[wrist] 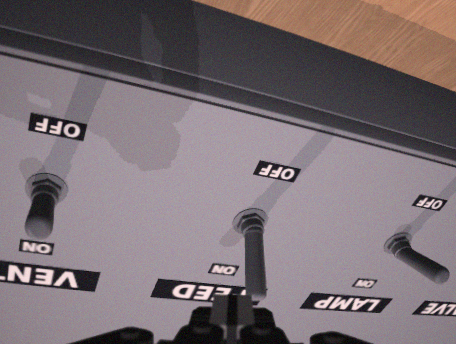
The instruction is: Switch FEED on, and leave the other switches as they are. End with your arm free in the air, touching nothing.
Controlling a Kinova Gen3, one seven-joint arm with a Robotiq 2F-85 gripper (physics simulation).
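Frame: origin at the arm's base, x ahead, y left, z up, level; centimetres.
Where they show: gripper, fingertip midpoint: [232, 320].
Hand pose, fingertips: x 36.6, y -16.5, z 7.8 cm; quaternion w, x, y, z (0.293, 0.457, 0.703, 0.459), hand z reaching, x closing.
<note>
After its pixels a point has its place.
The FEED switch lever [254, 260] {x 43.7, y -12.0, z 3.7 cm} stands at the middle of the panel and leans toward its ON label [223, 270] {x 48.9, y -11.7, z 3.3 cm}, away from its OFF label [277, 171] {x 41.3, y -11.8, z -1.0 cm}. The FEED name label [192, 290] {x 51.0, y -13.2, z 4.4 cm} is partly covered by my fingers. My gripper [232, 320] {x 36.6, y -16.5, z 7.8 cm} is shut and empty at the bottom of the wrist view, just left of the lever's tip as seen here. Whether the fingers touch the lever cannot be told. The VENT lever [41, 215] {x 40.9, y -23.7, z 3.6 cm} is at the left and the LAMP lever [420, 262] {x 42.4, y -0.3, z 2.9 cm} at the right; their settings are hard to judge from this angle.
The grey panel [165, 210] {x 45.0, y -17.1, z 1.0 cm} has a raised dark border [300, 65] {x 38.3, y -11.8, z -6.3 cm} across the top, with the wooden table [350, 35] {x 37.1, y -8.9, z -8.7 cm} beyond it. The LAMP label [346, 303] {x 51.1, y 0.1, z 4.5 cm} is right of the fingers. Part of the VALVE label [440, 309] {x 51.2, y 11.0, z 4.5 cm} shows at the right edge.
</note>
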